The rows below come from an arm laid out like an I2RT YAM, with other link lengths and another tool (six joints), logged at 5 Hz.
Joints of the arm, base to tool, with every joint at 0 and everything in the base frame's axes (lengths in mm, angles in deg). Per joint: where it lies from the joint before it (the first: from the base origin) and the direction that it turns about. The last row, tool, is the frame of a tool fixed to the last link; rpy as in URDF.
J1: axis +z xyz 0 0 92.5
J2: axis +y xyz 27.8 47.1 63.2
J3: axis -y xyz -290.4 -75.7 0
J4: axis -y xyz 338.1 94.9 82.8
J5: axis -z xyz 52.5 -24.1 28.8
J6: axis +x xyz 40.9 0 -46.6
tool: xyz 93 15 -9 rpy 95 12.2 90
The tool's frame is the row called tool.
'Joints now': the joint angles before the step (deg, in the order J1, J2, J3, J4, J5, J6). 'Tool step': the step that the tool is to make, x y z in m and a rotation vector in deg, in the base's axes. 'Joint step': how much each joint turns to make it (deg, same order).
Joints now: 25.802, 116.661, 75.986, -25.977, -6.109, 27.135
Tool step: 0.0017, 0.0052, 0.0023, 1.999, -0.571, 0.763
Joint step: 0.000, 0.003, 0.005, 1.374, -1.727, -0.066
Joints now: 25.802, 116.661, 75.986, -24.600, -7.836, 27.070
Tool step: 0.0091, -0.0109, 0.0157, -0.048, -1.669, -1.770
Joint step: -1.268, -1.775, 0.173, -0.440, 0.896, 0.131
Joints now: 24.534, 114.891, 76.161, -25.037, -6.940, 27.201
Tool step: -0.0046, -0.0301, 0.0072, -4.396, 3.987, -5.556
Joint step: -1.903, -1.840, -0.037, -7.006, 3.693, 2.381
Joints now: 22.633, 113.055, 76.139, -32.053, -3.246, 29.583
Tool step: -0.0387, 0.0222, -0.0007, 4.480, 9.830, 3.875
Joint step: 1.961, 0.022, -0.113, -7.013, -8.241, 0.585
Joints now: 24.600, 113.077, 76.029, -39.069, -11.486, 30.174
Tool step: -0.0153, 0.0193, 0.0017, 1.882, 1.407, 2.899
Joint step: 2.205, -0.003, 0.000, -0.484, -2.404, -0.134
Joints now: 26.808, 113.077, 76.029, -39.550, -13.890, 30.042
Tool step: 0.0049, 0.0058, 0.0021, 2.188, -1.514, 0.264
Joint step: 0.017, 0.012, -0.007, 2.378, -1.291, 0.083
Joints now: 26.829, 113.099, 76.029, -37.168, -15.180, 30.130
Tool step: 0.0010, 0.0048, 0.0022, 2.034, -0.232, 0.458
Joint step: 0.001, 0.013, 0.011, 1.140, -1.770, 0.044
